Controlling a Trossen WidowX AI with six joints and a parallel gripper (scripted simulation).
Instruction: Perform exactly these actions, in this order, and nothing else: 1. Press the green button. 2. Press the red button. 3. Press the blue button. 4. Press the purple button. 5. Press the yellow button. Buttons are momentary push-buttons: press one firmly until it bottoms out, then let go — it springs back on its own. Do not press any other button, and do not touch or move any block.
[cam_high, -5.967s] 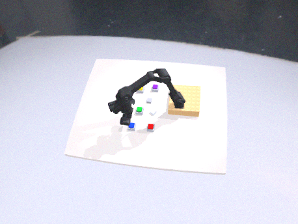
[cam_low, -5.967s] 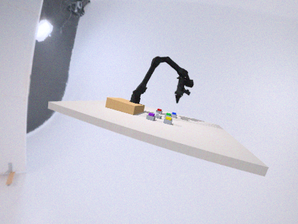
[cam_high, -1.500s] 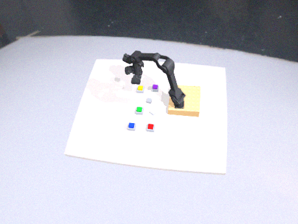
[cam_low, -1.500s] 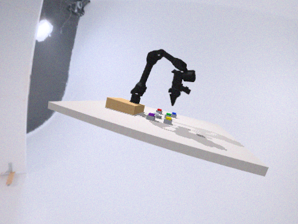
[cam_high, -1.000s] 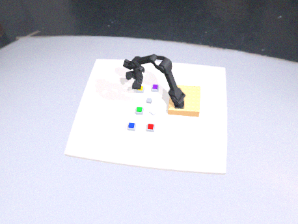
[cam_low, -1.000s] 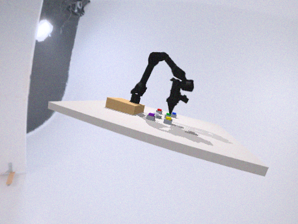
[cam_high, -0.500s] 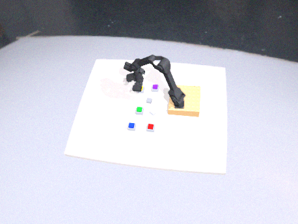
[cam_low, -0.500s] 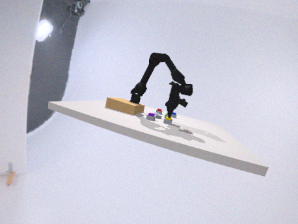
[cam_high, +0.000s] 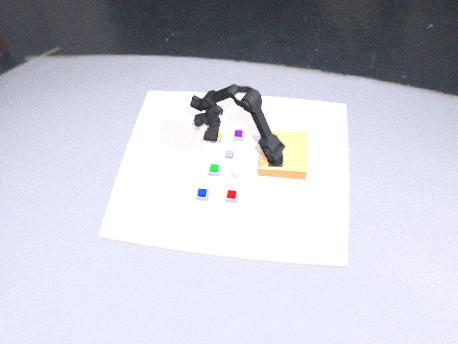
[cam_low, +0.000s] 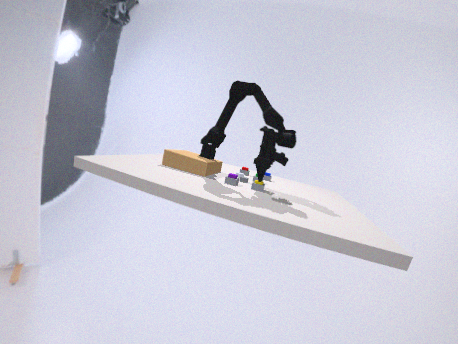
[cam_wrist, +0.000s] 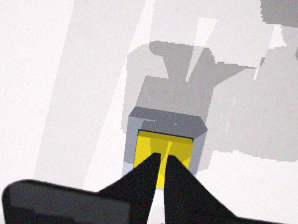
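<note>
My gripper tip is 1 cm above the yellow button. Round my gripper tip: grey block 8 cm behind, 10 cm to the left, 2 cm below; green button 2 cm behind, 19 cm to the left; purple button 11 cm behind, 2 cm to the right.
</note>
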